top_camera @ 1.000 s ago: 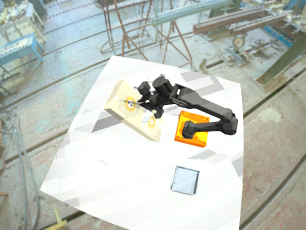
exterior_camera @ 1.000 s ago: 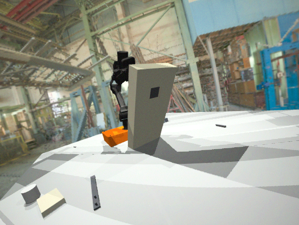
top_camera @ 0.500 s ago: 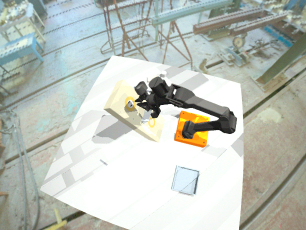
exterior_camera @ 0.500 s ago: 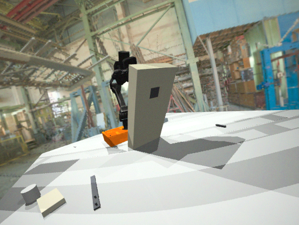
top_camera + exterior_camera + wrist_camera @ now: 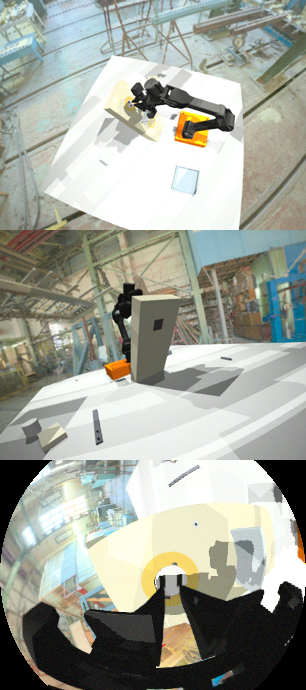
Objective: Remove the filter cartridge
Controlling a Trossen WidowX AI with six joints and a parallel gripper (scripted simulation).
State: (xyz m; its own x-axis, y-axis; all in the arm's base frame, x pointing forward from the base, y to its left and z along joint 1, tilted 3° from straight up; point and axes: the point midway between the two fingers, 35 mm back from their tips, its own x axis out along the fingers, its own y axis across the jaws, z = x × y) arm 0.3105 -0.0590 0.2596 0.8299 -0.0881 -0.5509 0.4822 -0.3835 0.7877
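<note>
Now: the round filter cartridge 30 mm ahead of my gripper tip and 20 mm below it. The rest, counted from my gripper tip: tray 360 mm behind, 340 mm to the left, 280 mm below; cream block 430 mm to the right, 280 mm below, 50 mm behind; grey bar 300 mm to the left, 290 mm below, 180 mm ahead.
</note>
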